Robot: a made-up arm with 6 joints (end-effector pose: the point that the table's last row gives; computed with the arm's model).
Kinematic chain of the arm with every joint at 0, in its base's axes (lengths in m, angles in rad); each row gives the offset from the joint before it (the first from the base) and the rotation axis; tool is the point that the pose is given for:
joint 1: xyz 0 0 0.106 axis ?
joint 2: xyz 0 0.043 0 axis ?
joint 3: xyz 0 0 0.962 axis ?
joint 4: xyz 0 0 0.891 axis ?
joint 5: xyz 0 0 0 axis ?
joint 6: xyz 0 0 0.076 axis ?
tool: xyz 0 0 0
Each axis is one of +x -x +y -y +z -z.
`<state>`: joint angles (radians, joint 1 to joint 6).
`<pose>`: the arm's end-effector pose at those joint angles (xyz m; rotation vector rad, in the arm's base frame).
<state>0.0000 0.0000 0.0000 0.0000 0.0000 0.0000</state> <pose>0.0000 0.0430 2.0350 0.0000 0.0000 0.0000</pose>
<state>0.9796 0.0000 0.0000 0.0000 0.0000 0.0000</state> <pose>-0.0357 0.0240 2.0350 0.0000 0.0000 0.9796</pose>
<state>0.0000 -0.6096 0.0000 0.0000 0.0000 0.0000</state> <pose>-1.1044 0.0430 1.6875 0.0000 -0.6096 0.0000</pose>
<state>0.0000 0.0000 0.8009 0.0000 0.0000 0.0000</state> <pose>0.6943 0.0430 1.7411 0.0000 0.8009 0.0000</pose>
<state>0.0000 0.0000 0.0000 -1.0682 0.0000 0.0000</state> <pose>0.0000 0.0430 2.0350 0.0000 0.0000 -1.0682</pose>
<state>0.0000 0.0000 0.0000 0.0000 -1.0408 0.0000</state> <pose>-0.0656 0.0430 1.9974 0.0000 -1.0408 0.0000</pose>
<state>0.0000 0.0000 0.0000 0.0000 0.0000 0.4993</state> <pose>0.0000 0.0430 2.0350 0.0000 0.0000 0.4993</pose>
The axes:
joint 1: +z
joint 2: +y
joint 3: +y
joint 4: +z
joint 5: +y
joint 6: +z

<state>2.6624 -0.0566 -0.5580 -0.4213 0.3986 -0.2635</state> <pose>0.5063 -0.2979 1.8672 0.2771 0.2143 2.0102</pose>
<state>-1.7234 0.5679 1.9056 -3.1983 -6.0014 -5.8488</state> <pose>-0.1283 -1.1247 0.1733 1.1921 -2.0668 0.9715</pose>
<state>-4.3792 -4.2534 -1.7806 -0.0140 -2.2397 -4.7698</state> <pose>-0.3727 0.9427 0.5123 -0.4695 2.4761 -1.6205</pose>
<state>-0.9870 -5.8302 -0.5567 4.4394 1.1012 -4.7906</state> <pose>0.1507 -0.2685 1.8895 0.9439 -0.7483 -1.1298</pose>
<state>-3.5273 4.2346 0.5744 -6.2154 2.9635 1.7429</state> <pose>1.5265 -0.6672 -0.2442 0.8727 -1.4351 -1.4493</pose>
